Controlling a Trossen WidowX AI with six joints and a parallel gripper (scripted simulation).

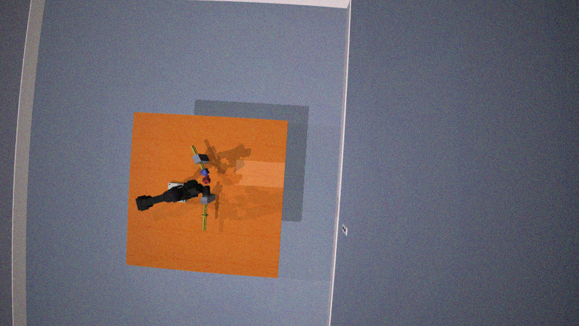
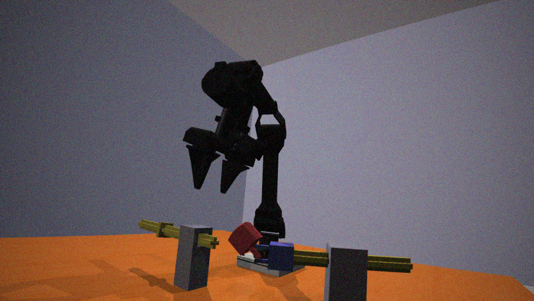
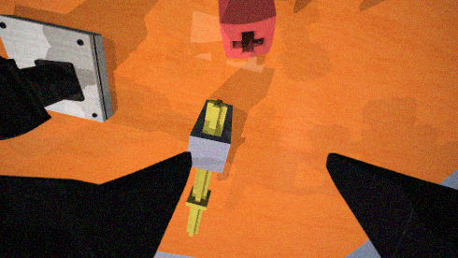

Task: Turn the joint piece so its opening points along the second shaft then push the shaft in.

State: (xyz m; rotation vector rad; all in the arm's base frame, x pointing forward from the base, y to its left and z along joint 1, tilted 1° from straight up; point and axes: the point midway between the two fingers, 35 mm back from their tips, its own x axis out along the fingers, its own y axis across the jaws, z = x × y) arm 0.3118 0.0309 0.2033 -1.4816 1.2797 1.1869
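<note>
Right now my gripper tip is 8 cm to the right of the dark red square joint piece, 8 cm above it and 2 cm past it.
</note>
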